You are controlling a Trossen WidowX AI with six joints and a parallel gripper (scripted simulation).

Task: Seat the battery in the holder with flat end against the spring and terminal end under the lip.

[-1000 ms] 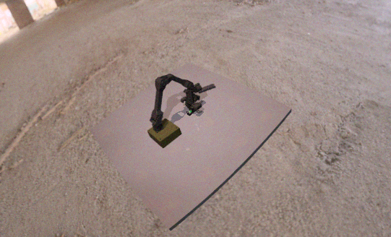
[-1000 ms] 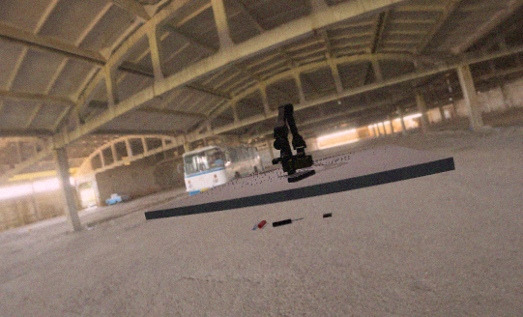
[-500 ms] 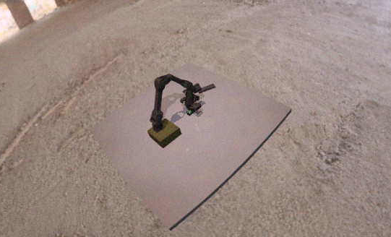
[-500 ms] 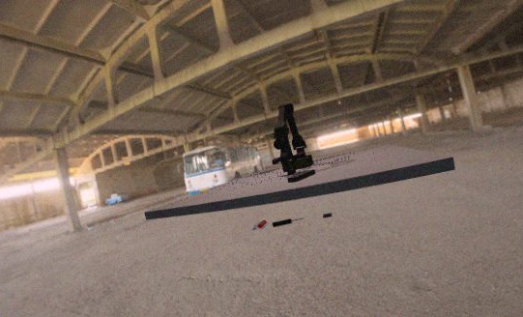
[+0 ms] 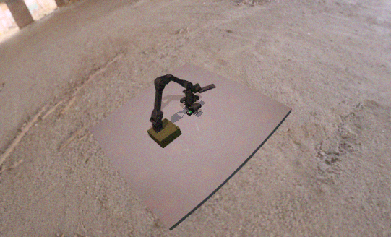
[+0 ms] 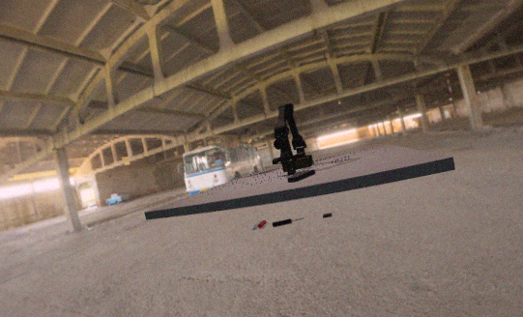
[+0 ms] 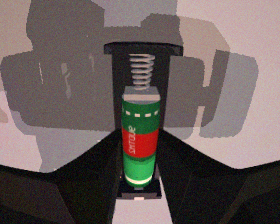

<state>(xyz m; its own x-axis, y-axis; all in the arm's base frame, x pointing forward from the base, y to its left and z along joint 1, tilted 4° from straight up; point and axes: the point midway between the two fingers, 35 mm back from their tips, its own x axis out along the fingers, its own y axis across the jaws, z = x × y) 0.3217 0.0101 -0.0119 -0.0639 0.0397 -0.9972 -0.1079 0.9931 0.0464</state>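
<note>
The battery lies 1 cm above my gripper tip. The rest, counted from my gripper tip: screwdriver: 30 cm ahead, 4 cm to the left, 20 cm below; dark bar: 28 cm ahead, 14 cm to the left, 1 cm above.
</note>
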